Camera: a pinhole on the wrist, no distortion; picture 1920 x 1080 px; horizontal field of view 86.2 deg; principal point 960.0 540.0 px. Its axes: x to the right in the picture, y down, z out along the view. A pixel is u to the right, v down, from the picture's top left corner.
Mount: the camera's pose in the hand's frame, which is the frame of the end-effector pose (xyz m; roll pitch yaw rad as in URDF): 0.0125 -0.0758 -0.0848 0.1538 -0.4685 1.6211
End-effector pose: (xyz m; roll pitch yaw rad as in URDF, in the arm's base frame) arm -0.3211 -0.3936 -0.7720 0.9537 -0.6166 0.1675
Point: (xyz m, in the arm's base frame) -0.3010 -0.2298 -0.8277
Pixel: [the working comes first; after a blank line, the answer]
In the camera's frame: 0.0576 -0.0185 -0.1245

behind the camera
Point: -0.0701 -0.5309 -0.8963
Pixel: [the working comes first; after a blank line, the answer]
In the camera's frame: -0.1532 -0.0586 0.1959

157 233
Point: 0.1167 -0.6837 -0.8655
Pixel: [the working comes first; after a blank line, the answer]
In the camera's frame: -0.2525 -0.1695 0.3883

293 92
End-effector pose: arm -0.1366 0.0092 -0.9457 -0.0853 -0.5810 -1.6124
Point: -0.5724 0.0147 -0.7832
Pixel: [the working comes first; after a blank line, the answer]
In the camera's frame: -0.2534 -0.0179 0.3323

178 485
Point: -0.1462 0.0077 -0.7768
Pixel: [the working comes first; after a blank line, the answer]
In the camera's frame: 0.1458 -0.0563 0.1877

1757 232
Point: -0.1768 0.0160 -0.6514
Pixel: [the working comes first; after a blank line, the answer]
In the camera's frame: 0.1549 -0.0990 0.3095

1474 212
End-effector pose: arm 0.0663 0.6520 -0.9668 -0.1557 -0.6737 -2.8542
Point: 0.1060 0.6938 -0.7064
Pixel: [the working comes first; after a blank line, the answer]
In the camera's frame: 0.1457 -0.0677 0.2899

1476 300
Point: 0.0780 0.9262 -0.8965
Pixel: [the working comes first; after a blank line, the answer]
In the camera's frame: -0.1052 0.0820 0.2154

459 931
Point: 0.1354 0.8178 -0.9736
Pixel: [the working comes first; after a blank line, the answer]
In the camera's frame: -0.0018 0.1295 0.1257

outside the picture
